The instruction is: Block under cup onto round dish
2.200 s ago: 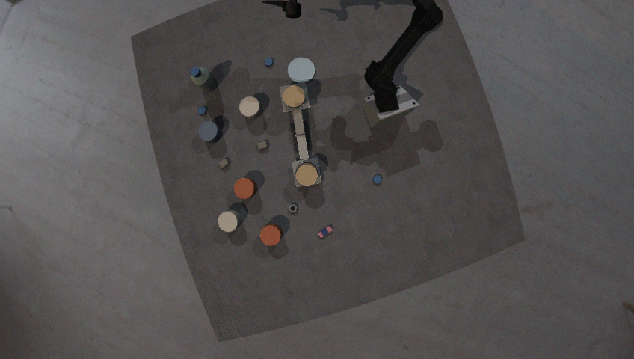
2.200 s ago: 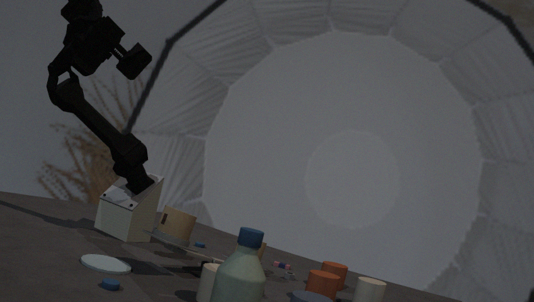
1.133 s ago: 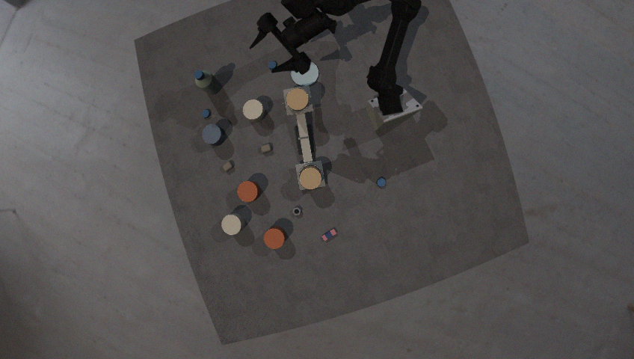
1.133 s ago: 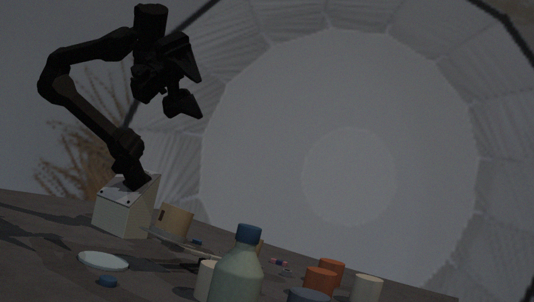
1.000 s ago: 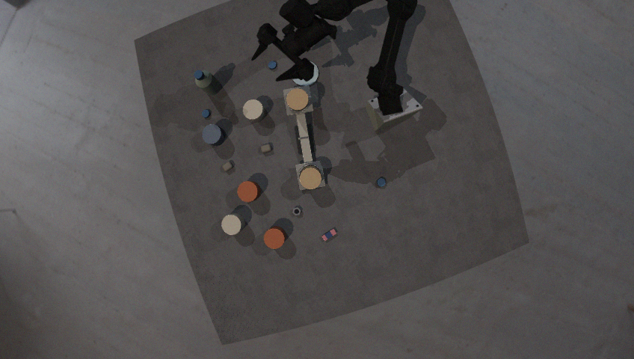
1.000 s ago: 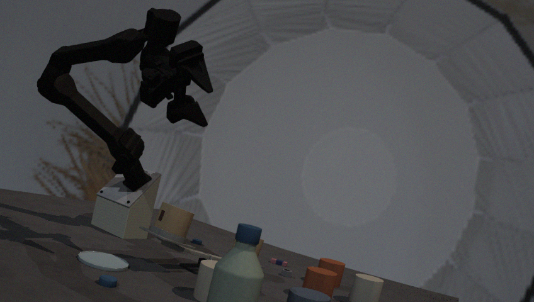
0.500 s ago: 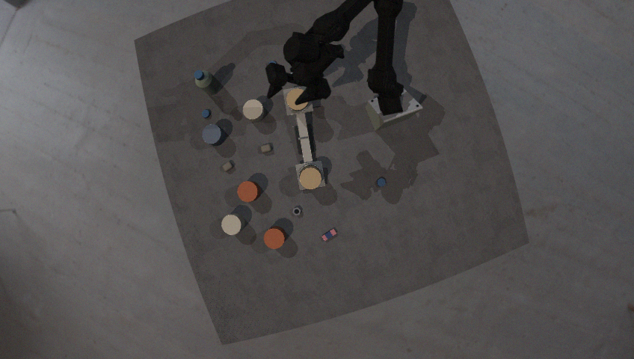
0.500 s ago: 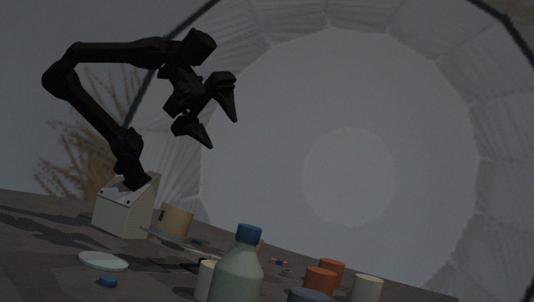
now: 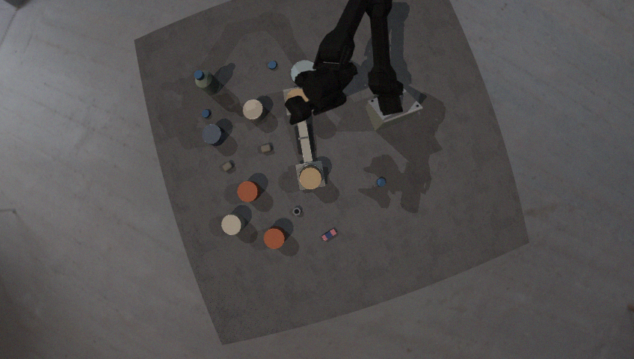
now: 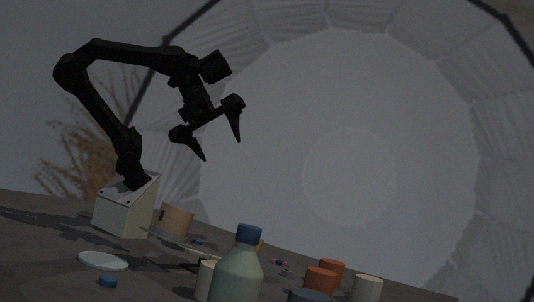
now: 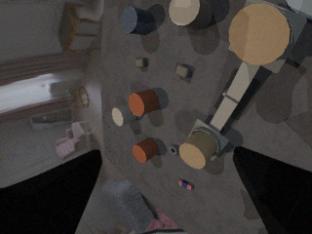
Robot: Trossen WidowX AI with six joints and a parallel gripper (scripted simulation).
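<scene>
Now: gripper tip 23 cm above the grey-green block, 15 cm to the right of it and 1 cm short of it. The rest, counted from my gripper tip: nut: 27 cm below, 26 cm to the left, 9 cm ahead; round dish: 27 cm below, 22 cm to the right, 4 cm behind; green bottle: 31 cm ahead, 25 cm to the right, 16 cm below.
</scene>
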